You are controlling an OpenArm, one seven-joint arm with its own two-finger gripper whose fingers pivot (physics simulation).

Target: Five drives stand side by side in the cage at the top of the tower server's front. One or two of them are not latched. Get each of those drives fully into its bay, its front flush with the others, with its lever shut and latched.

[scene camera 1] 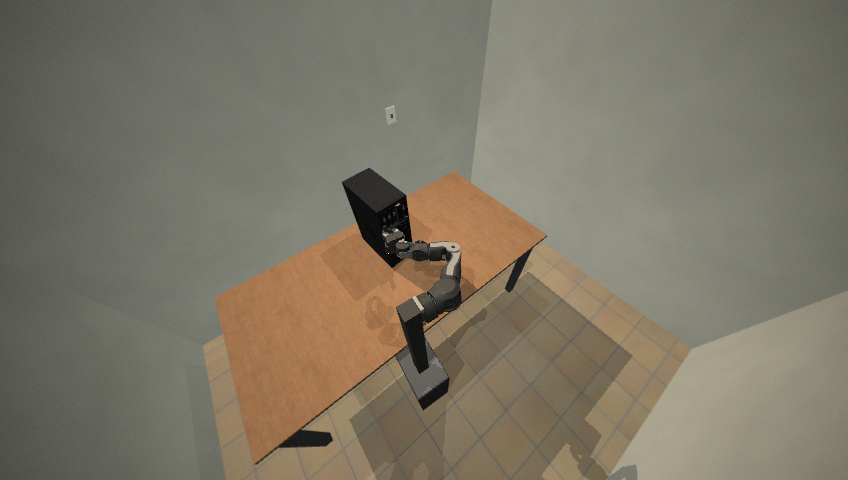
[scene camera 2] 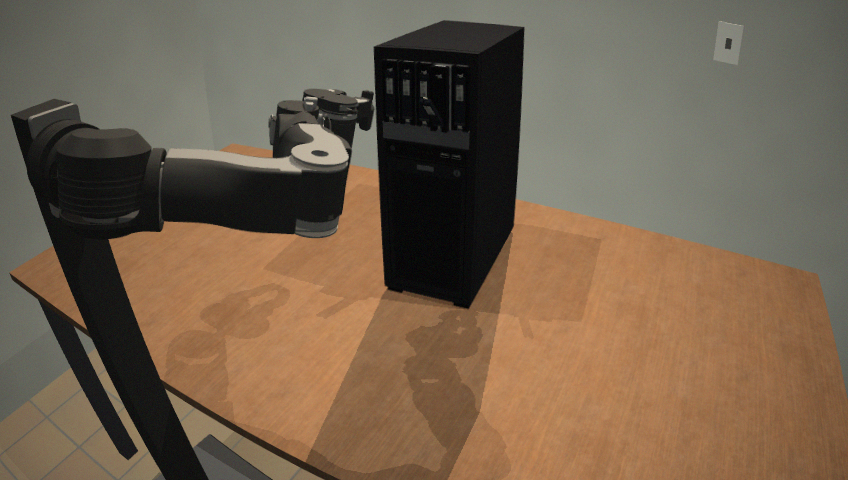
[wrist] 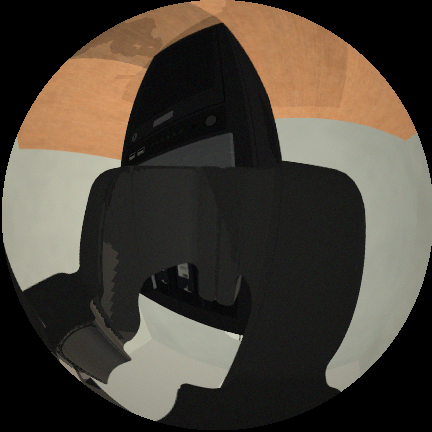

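Observation:
The black tower server [scene camera 1: 373, 189] [scene camera 2: 498, 148] [wrist: 187, 75] stands upright on the table. In scene camera 2, the fourth drive from the left [scene camera 2: 439, 89] stands proud of the others, a bright strip of its side showing, and its lever [scene camera 2: 429, 113] is swung outward. The first drive [scene camera 2: 389, 92], second drive [scene camera 2: 406, 92], third drive [scene camera 2: 423, 83] and fifth drive [scene camera 2: 460, 95] look flush with levers shut. My gripper [scene camera 2: 367, 110] [wrist: 227, 237] is shut and empty, just left of the cage's left edge in scene camera 2. In the wrist view the gripper body hides most of the cage; the open lever does not show.
The wooden table [scene camera 1: 297, 333] [scene camera 2: 684, 333] carries the server. The arm [scene camera 1: 443, 291] [scene camera 2: 238, 184] reaches across the table's edge from its pedestal [scene camera 1: 416, 344]. A wall switch [scene camera 1: 390, 114] [scene camera 2: 727, 43] is on the wall behind. A grey strip [scene camera 2: 425, 136] lies below the drives.

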